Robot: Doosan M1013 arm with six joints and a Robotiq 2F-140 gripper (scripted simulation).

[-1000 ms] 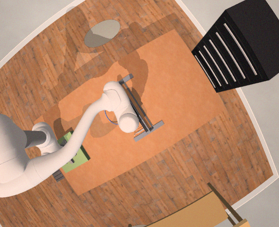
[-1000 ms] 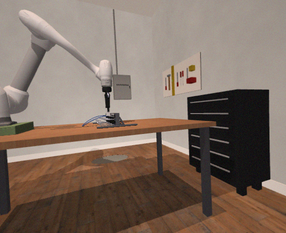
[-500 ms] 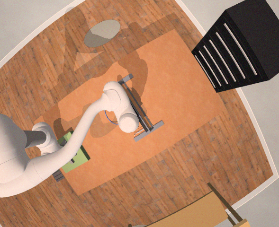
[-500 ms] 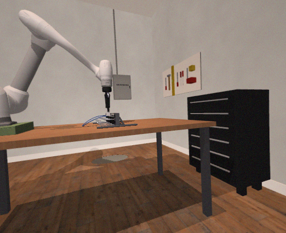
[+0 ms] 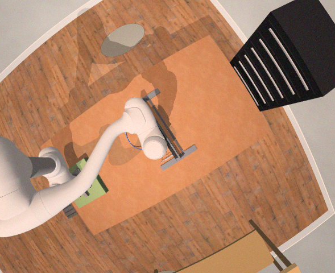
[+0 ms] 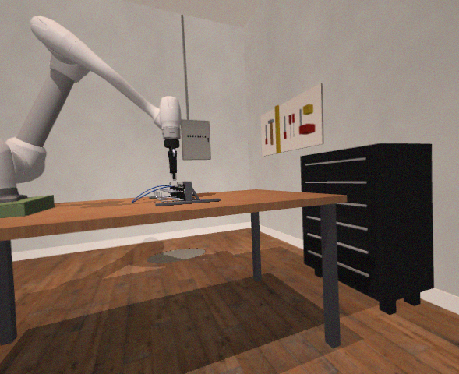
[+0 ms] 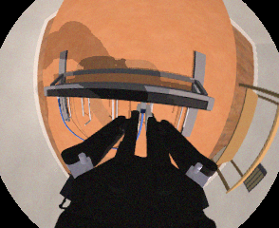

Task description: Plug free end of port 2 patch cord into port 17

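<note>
The pale plug is 10 mm ahead of my hand and 30 mm below it.
</note>
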